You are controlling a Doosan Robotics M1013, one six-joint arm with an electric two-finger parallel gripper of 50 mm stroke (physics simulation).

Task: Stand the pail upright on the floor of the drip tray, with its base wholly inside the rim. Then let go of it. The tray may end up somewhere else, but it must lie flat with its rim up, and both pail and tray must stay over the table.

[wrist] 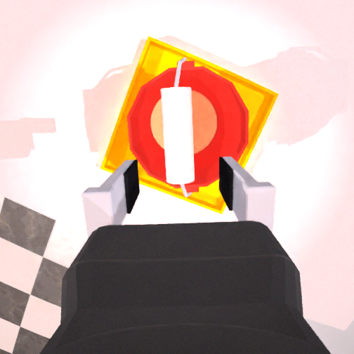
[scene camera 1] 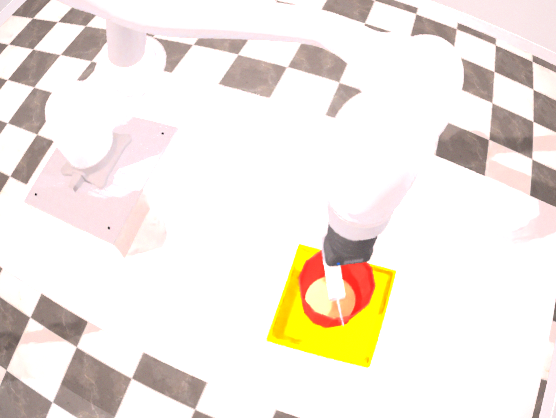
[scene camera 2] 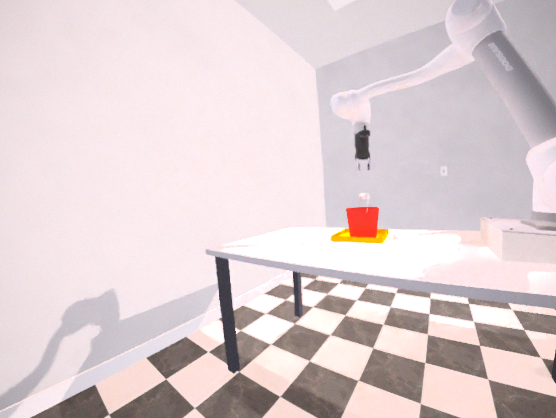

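Where they show: gripper, fingertip midpoint: (scene camera 2: pixel 363 170); arm's base, origin of the base link: (scene camera 1: pixel 95 156).
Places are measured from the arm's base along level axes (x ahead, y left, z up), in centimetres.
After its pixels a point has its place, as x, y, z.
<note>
The red pail (scene camera 1: pixel 363 286) {80.7, -9.2, 0.6} (scene camera 2: pixel 363 222) {72.1, -5.4, 0.8} (wrist: pixel 232 122) stands upright in the yellow drip tray (scene camera 1: pixel 345 347) {82.2, -22.7, -8.3} (scene camera 2: pixel 345 239) {80.3, -0.5, -7.5} (wrist: pixel 260 100). In the wrist view its base appears inside the tray's rim, though the pail's wall hides part of the floor. The tray lies flat on the table, rim up. The pail's handle is raised, with its white grip (scene camera 1: pixel 334 283) {73.8, -15.8, 15.5} (scene camera 2: pixel 364 196) {71.8, -8.3, 14.0} (wrist: pixel 177 135) above the opening. My gripper (scene camera 2: pixel 364 167) {73.0, -14.4, 28.1} (wrist: pixel 178 174) is open and empty, above the grip and apart from it. In scene camera 1 the fingers are hard to tell.
The white table (scene camera 1: pixel 225 260) {46.2, -11.4, -8.6} (scene camera 2: pixel 300 250) {93.5, 23.2, -8.6} extends around the tray, with its edge (scene camera 2: pixel 350 275) {64.3, 41.4, -9.9} towards scene camera 2. The robot's pedestal (scene camera 1: pixel 75 205) {2.5, -16.1, 0.1} (scene camera 2: pixel 522 245) {15.1, 16.0, -3.2} stands on one side. The arm reaches over the table from there. A wall (scene camera 2: pixel 150 150) rises beyond the table's far end.
</note>
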